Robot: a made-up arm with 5 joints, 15 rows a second.
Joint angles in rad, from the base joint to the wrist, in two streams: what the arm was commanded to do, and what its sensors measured. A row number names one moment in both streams.
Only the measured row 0 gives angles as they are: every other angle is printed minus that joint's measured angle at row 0.
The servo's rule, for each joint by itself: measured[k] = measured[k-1] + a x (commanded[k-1-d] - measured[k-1]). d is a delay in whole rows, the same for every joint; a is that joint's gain. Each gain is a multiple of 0.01, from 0.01 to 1. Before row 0 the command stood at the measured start. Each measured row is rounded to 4 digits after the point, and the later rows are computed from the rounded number. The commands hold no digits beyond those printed.
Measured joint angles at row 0:
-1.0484 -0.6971 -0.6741 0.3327 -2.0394
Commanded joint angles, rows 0 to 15:
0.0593 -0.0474 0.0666 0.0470 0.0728
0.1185 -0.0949 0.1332 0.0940 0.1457
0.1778 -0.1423 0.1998 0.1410 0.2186
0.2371 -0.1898 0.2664 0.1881 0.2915
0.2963 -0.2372 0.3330 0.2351 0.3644
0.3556 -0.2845 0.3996 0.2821 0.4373
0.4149 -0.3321 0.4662 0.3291 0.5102
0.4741 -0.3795 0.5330 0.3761 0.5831
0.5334 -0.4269 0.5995 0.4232 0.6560
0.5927 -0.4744 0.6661 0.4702 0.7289
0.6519 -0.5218 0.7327 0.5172 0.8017
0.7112 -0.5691 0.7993 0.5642 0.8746
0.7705 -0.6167 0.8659 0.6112 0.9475
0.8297 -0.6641 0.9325 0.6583 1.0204
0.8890 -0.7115 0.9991 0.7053 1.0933
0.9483 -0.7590 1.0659 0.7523 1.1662
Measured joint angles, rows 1 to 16:
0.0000 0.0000 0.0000 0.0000 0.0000
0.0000 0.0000 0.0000 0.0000 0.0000
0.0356 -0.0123 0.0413 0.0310 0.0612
0.0853 -0.0338 0.0983 0.0726 0.1322
0.1408 -0.0620 0.1612 0.1177 0.2048
0.1986 -0.0952 0.2264 0.1642 0.2776
0.2572 -0.1321 0.2925 0.2110 0.3505
0.3162 -0.1717 0.3589 0.2579 0.4234
0.3754 -0.2134 0.4254 0.3049 0.4963
0.4346 -0.2566 0.4921 0.3519 0.5692
0.4939 -0.3009 0.5587 0.3990 0.6421
0.5532 -0.3460 0.6253 0.4460 0.7150
0.6124 -0.3917 0.6919 0.4930 0.7878
0.6717 -0.4378 0.7585 0.5400 0.8607
0.7310 -0.4843 0.8251 0.5870 0.9336
0.7902 -0.5310 0.8917 0.6341 1.0065
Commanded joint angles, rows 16 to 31:
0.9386 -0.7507 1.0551 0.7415 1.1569
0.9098 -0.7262 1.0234 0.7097 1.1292
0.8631 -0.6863 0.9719 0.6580 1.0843
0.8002 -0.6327 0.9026 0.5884 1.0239
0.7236 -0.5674 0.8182 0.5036 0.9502
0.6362 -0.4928 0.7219 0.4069 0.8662
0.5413 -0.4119 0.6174 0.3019 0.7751
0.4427 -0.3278 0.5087 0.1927 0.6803
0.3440 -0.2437 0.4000 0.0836 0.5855
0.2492 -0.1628 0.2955 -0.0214 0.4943
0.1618 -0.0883 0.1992 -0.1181 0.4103
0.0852 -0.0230 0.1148 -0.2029 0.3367
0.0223 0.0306 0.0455 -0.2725 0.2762
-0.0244 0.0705 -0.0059 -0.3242 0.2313
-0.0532 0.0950 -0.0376 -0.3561 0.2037
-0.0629 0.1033 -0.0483 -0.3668 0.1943
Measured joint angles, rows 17 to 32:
0.8495 -0.5779 0.9583 0.6811 1.0794
0.9088 -0.6250 1.0250 0.7281 1.1523
0.9267 -0.6577 1.0437 0.7369 1.1562
0.9166 -0.6755 1.0311 0.7189 1.1335
0.8845 -0.6783 0.9944 0.6787 1.0922
0.8339 -0.6664 0.9375 0.6191 1.0348
0.7677 -0.6407 0.8635 0.5429 0.9637
0.6888 -0.6022 0.7757 0.4531 0.8818
0.6003 -0.5527 0.6776 0.3533 0.7922
0.5057 -0.4942 0.5729 0.2473 0.6982
0.4087 -0.4291 0.4657 0.1393 0.6035
0.3130 -0.3599 0.3602 0.0332 0.5118
0.2223 -0.2893 0.2604 -0.0667 0.4265
0.1400 -0.2201 0.1701 -0.1566 0.3511
0.0694 -0.1549 0.0928 -0.2331 0.2882
0.0131 -0.0963 0.0316 -0.2932 0.2404

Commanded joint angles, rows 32 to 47:
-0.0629 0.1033 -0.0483 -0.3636 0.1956
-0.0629 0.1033 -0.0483 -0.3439 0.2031
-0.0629 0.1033 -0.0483 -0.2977 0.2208
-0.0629 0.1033 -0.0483 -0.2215 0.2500
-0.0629 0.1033 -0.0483 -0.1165 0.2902
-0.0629 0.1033 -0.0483 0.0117 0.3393
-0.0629 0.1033 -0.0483 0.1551 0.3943
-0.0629 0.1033 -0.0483 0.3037 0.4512
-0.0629 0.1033 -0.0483 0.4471 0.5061
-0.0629 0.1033 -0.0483 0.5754 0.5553
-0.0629 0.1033 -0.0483 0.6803 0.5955
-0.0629 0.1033 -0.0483 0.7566 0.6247
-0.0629 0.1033 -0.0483 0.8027 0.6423
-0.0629 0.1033 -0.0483 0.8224 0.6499
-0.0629 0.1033 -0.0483 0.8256 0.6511
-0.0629 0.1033 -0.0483 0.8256 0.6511
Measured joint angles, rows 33 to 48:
-0.0267 -0.0466 -0.0113 -0.3347 0.2096
-0.0484 -0.0076 -0.0342 -0.3559 0.1967
-0.0571 0.0212 -0.0429 -0.3610 0.1958
-0.0606 0.0425 -0.0462 -0.3497 0.2019
-0.0620 0.0583 -0.0475 -0.3154 0.2178
-0.0625 0.0700 -0.0480 -0.2534 0.2448
-0.0627 0.0787 -0.0482 -0.1630 0.2829
-0.0628 0.0851 -0.0483 -0.0477 0.3303
-0.0629 0.0898 -0.0483 0.0861 0.3841
-0.0629 0.0933 -0.0483 0.2297 0.4405
-0.0629 0.0959 -0.0483 0.3732 0.4956
-0.0629 0.0978 -0.0483 0.5067 0.5457
-0.0629 0.0992 -0.0483 0.6213 0.5875
-0.0629 0.1003 -0.0483 0.7106 0.6187
-0.0629 0.1011 -0.0483 0.7714 0.6385
-0.0629 0.1017 -0.0483 0.8051 0.6481

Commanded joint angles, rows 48 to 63:
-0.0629 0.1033 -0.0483 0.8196 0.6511
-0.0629 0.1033 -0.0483 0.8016 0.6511
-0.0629 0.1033 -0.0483 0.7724 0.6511
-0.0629 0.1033 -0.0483 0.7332 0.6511
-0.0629 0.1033 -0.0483 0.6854 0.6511
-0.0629 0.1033 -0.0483 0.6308 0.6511
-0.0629 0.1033 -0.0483 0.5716 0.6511
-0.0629 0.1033 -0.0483 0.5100 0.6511
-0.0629 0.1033 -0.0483 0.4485 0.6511
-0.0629 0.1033 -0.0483 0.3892 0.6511
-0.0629 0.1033 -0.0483 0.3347 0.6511
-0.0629 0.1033 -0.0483 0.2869 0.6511
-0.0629 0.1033 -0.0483 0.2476 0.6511
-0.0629 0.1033 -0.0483 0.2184 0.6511
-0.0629 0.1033 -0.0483 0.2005 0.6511
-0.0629 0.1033 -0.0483 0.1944 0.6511
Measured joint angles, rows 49 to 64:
-0.0629 0.1021 -0.0483 0.8186 0.6506
-0.0629 0.1024 -0.0483 0.8232 0.6510
-0.0629 0.1026 -0.0483 0.8208 0.6511
-0.0629 0.1028 -0.0483 0.8081 0.6511
-0.0629 0.1029 -0.0483 0.7845 0.6511
-0.0629 0.1030 -0.0483 0.7506 0.6511
-0.0629 0.1031 -0.0483 0.7076 0.6511
-0.0629 0.1032 -0.0483 0.6569 0.6511
-0.0629 0.1032 -0.0483 0.6006 0.6511
-0.0629 0.1032 -0.0483 0.5408 0.6511
-0.0629 0.1032 -0.0483 0.4799 0.6511
-0.0629 0.1032 -0.0483 0.4200 0.6511
-0.0629 0.1032 -0.0483 0.3637 0.6511
-0.0629 0.1032 -0.0483 0.3130 0.6511
-0.0629 0.1032 -0.0483 0.2698 0.6511
-0.0629 0.1032 -0.0483 0.2359 0.6511

